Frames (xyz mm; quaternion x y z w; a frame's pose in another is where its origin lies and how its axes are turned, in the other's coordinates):
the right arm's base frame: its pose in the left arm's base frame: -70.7 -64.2 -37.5 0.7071 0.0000 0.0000 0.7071
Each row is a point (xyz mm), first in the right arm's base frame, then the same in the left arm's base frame.
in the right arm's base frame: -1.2 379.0 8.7
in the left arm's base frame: -71.9 -72.9 341.5
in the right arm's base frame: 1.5 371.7 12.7
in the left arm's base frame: -69.2 -76.9 334.2
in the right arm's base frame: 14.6 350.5 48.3
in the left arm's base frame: -56.1 -112.5 313.0
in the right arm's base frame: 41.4 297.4 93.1
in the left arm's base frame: -29.3 -157.3 259.9
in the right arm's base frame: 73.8 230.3 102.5
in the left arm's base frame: 3.1 -166.7 192.8
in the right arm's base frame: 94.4 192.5 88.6
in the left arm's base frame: 23.7 -152.8 155.0
